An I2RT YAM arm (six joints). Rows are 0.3 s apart.
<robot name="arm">
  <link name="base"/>
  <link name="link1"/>
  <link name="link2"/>
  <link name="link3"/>
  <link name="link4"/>
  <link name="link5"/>
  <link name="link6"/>
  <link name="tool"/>
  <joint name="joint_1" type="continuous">
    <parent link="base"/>
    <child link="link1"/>
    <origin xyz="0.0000 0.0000 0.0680" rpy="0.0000 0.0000 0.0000"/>
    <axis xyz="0 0 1"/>
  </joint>
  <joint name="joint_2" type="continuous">
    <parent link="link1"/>
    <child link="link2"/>
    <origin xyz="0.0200 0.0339 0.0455" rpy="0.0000 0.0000 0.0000"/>
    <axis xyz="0 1 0"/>
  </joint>
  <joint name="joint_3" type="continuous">
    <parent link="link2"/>
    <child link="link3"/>
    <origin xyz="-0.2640 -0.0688 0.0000" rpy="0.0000 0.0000 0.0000"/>
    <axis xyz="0 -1 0"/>
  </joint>
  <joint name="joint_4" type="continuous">
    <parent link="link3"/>
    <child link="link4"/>
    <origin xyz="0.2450 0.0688 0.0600" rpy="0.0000 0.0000 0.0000"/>
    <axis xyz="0 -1 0"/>
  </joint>
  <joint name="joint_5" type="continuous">
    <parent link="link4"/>
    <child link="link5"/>
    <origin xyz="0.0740 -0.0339 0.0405" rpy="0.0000 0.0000 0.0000"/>
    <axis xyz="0 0 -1"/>
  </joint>
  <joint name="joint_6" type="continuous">
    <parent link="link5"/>
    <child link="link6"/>
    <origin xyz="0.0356 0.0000 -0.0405" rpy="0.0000 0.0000 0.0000"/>
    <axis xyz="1 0 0"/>
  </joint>
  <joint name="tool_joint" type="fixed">
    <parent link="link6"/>
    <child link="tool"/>
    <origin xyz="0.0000 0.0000 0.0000" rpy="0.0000 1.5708 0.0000"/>
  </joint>
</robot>
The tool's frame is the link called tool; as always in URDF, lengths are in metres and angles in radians. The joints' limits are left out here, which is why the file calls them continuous.
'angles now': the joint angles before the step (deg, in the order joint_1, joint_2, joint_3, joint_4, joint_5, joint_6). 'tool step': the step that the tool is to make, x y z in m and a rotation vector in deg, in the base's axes. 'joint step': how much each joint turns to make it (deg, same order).
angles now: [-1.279, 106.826, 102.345, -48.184, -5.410, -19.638]
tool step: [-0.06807, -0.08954, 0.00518, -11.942, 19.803, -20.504]
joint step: [-13.158, -4.897, -1.335, -21.572, 16.240, -0.242]
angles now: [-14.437, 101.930, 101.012, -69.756, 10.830, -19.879]
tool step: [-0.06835, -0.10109, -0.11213, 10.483, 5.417, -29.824]
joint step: [-20.436, 0.088, -24.326, 13.551, -4.721, 11.016]
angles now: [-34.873, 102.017, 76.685, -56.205, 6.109, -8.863]
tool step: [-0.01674, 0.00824, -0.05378, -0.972, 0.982, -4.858]
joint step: [-0.284, 0.111, -12.720, 12.043, 1.989, 4.371]
